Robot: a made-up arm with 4 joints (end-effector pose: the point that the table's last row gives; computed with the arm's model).
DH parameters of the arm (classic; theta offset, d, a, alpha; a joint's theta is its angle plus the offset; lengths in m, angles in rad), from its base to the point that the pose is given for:
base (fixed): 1.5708 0.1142 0 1.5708
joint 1: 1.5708 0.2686 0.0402 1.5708
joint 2: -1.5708 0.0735 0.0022 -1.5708
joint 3: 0 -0.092 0.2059 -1.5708
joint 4: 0 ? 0.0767 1.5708
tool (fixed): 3.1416 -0.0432 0 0
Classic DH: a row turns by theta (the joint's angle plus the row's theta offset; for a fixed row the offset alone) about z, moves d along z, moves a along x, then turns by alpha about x.
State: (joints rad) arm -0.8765 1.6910 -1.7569 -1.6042
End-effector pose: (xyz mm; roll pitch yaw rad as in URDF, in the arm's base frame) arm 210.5 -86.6 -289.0 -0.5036 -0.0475 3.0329
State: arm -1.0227 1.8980 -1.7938 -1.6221
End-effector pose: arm 135.5 -140.7 -252.0 -0.2990 -0.1192 2.8443
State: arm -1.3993 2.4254 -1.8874 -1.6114
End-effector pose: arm -34.0 -167.3 -121.9 0.2025 -0.0893 2.3026
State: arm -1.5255 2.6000 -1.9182 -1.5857
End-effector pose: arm -76.4 -141.3 -86.2 0.3239 -0.0247 2.1176
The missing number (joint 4, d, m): -0.3314
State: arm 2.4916 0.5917 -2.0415 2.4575
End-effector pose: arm 497.1 123.2 324.9 0.1231 -0.1571 -0.8602
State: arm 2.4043 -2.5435 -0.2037 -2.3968
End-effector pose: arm 364.4 -311.3 417.3 2.5301 0.0146 -0.2158
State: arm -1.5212 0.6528 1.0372 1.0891
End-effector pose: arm -151.2 137.8 53.8 -0.5457 0.3796 0.6744
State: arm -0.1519 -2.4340 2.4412 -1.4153
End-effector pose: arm 296.2 -336.7 213.1 -2.7376 -0.7088 0.2675
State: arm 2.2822 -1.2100 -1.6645 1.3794
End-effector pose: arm 554.4 -371.1 84.5 -0.8147 0.3670 -3.0059
